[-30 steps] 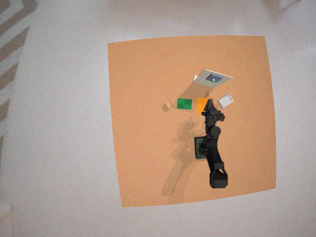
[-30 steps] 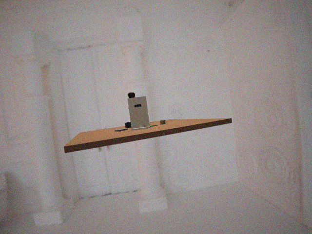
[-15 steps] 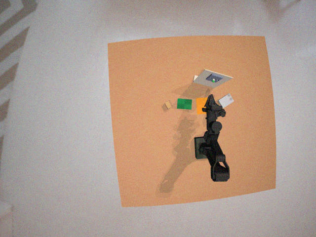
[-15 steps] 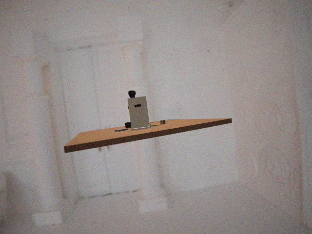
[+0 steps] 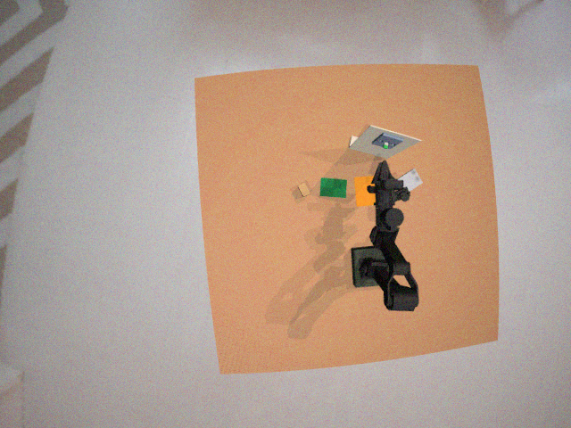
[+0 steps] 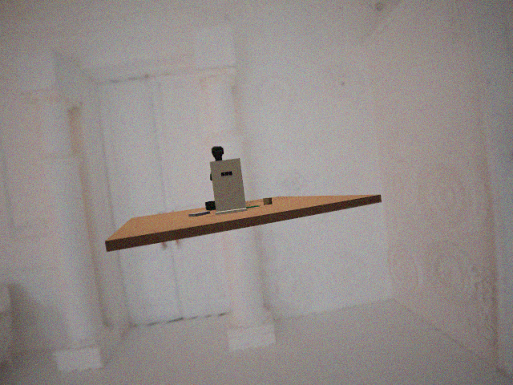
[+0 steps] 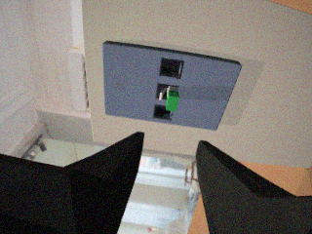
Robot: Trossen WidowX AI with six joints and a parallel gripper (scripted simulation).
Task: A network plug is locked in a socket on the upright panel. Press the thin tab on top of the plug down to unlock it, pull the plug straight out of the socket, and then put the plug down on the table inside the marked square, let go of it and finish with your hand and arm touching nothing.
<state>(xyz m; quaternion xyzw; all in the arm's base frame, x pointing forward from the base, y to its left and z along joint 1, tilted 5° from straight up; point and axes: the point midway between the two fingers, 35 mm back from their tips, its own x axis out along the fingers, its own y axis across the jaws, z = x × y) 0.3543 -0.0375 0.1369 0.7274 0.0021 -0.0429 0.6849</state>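
The green plug is 60 mm ahead of my gripper tip and 20 mm to the right of it. From my gripper tip the other things lie so: grey upright panel (80 mm ahead, 30 mm to the right, 80 mm below); then small tan block (60 mm behind, 260 mm to the left, 190 mm below); then orange marked square (80 mm behind, 10 mm to the right, 210 mm below).
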